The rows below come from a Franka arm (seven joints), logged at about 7 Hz.
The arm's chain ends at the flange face. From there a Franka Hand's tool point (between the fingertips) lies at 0.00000 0.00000 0.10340 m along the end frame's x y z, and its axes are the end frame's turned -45 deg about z.
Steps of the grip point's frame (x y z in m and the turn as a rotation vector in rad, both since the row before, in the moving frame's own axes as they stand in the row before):
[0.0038, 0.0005, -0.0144, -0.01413, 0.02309, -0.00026]
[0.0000, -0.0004, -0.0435, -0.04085, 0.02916, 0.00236]
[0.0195, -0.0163, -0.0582, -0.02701, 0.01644, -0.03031]
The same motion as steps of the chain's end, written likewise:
[0.0003, -0.0017, -0.0144, 0.00634, 0.02632, -0.00026]
[-0.0054, -0.0011, -0.0434, -0.00827, 0.04950, 0.00236]
[-0.0009, -0.0260, -0.0581, -0.00747, 0.03072, -0.03031]

